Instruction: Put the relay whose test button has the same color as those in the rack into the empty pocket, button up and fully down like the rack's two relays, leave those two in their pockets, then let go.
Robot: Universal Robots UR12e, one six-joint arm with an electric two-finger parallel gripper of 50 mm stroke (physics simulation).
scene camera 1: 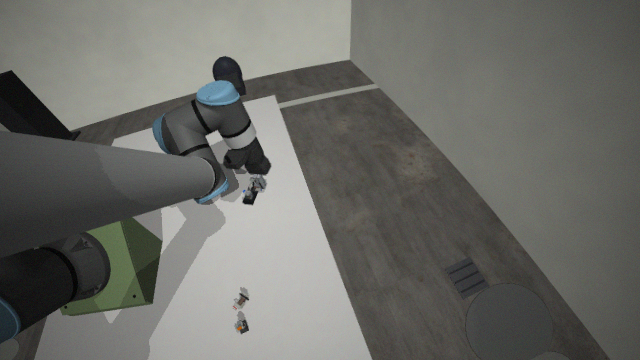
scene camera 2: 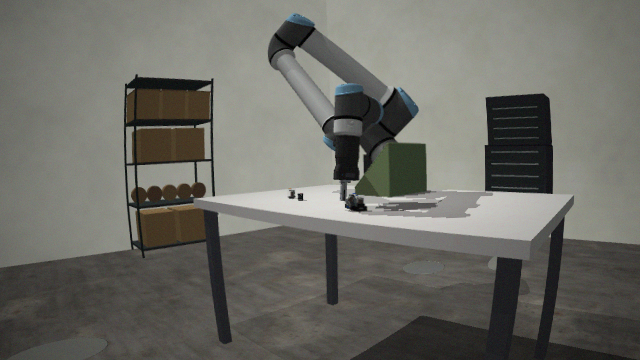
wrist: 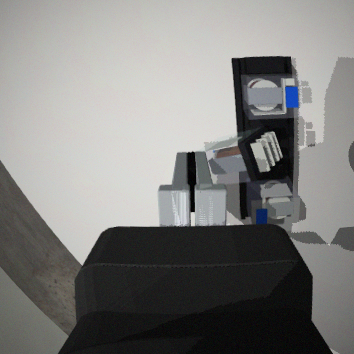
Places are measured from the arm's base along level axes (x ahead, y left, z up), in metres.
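Pixels of known places: gripper, between the fingertips: [scene camera 1: 264, 186] [scene camera 2: 342, 200] [wrist: 190, 169]; arm's base, origin of its link: [scene camera 1: 79, 263] [scene camera 2: 394, 164].
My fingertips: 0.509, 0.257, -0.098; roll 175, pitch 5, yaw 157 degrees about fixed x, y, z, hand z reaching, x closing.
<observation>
Ahead of a thing's pixels: the offset from my fingertips to its middle, as dx, dy, dz.
The black rack @(-0.046, +0.006, -0.020) [scene camera 1: 249, 201] [scene camera 2: 359, 209] [wrist: 265, 65] stands on the table. In the wrist view, one relay @(-0.057, -0.024, -0.005) [wrist: 265, 96] with a blue button sits at its upper end, another relay @(-0.036, +0.037, -0.005) [wrist: 277, 200] at its lower end with a blue patch beside it. Between them a clear-cased relay @(-0.028, +0.003, -0.002) [wrist: 227, 159] lies tipped on its side across the rack, pins facing right and case sticking out over the left edge. Its button is not clearly visible. My gripper [scene camera 2: 343, 199] [wrist: 190, 169] is shut and empty, left of the rack, its tips close to that case.
Two more relays lie on the table away from the rack, one with a reddish button @(-0.071, -0.362, -0.017) [scene camera 1: 241, 300] and one with an orange button @(-0.067, -0.425, -0.009) [scene camera 1: 242, 326]. A green robot base [scene camera 1: 112, 270] [scene camera 2: 405, 170] stands on the table. Shelving [scene camera 2: 170, 204] and black cabinets [scene camera 2: 519, 145] stand behind.
</observation>
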